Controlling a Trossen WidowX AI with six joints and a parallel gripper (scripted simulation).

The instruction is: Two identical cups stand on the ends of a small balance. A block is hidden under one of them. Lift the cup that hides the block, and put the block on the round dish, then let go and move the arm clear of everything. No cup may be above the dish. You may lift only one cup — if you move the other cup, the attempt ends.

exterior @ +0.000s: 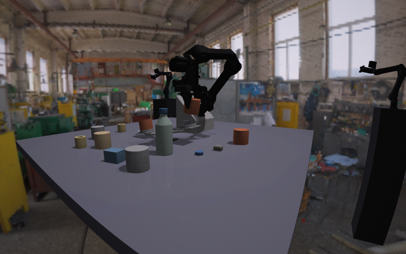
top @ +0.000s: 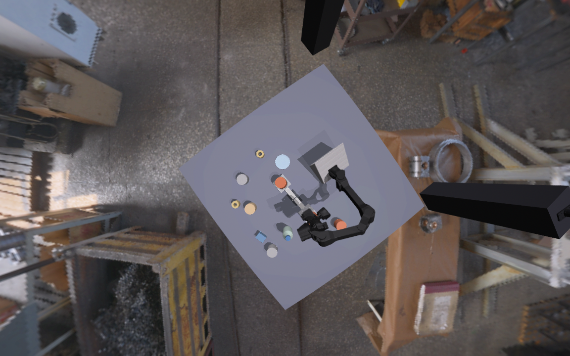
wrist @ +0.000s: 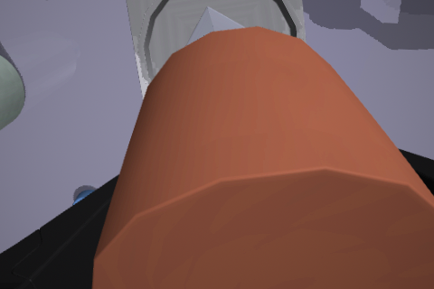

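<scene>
Now: the grey block 70 mm below my gripper tip, 20 mm to the right of it and 10 mm ahead of it. Round my gripper tip: green bottle 190 mm ahead, 50 mm below, 20 mm to the left; balance 150 mm to the right, 130 mm below, 30 mm ahead; balance beam 150 mm to the right, 120 mm below, 20 mm ahead.
</scene>
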